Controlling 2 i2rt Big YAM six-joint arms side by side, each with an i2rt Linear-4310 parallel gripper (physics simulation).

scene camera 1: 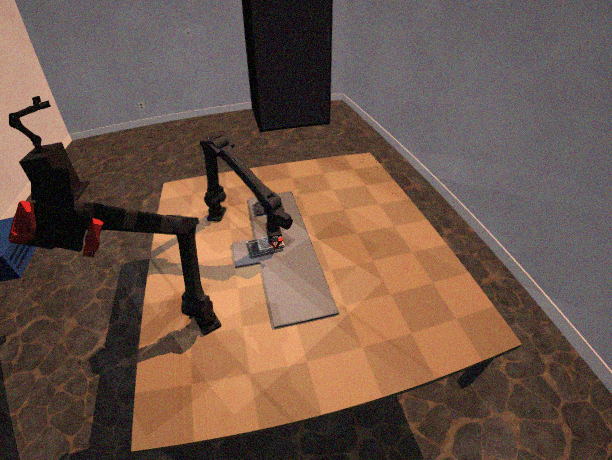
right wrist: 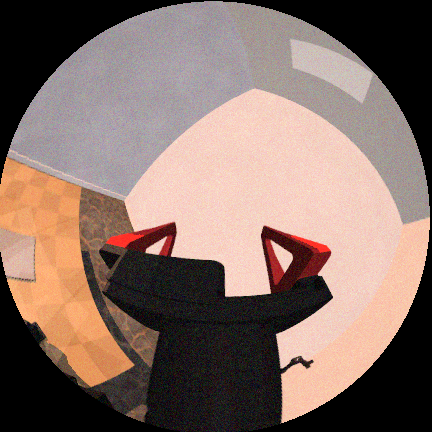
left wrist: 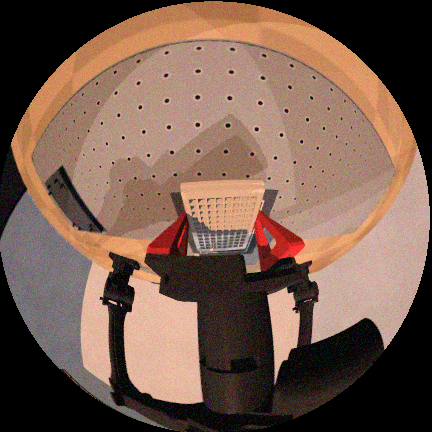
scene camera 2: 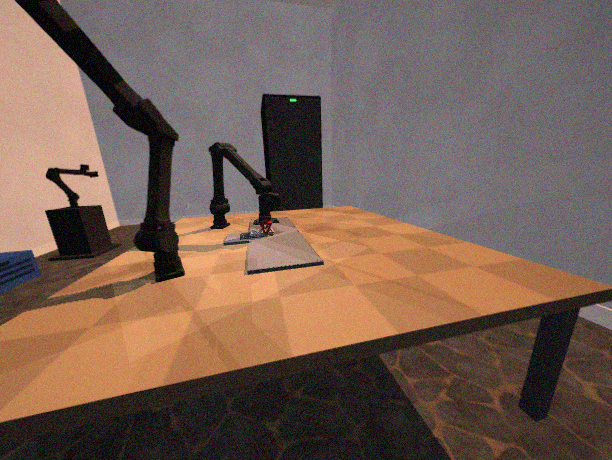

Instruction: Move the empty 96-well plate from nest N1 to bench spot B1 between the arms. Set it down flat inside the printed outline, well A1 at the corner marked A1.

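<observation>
The pale 96-well plate is between the red fingers of my left gripper, which is shut on it. It looks roughly level, low over a dark patch that shows at both its sides; whether it touches is hidden. The patch may be the B1 outline; the A1 mark cannot be read. A dark nest, apparently N1, stands apart from the plate with no plate in it. My right gripper is open and empty, raised away from the board.
A grey holed board lies on the checkered table. A smaller grey slab adjoins it. A tall black cabinet stands behind the table. A blue box is at the picture's left.
</observation>
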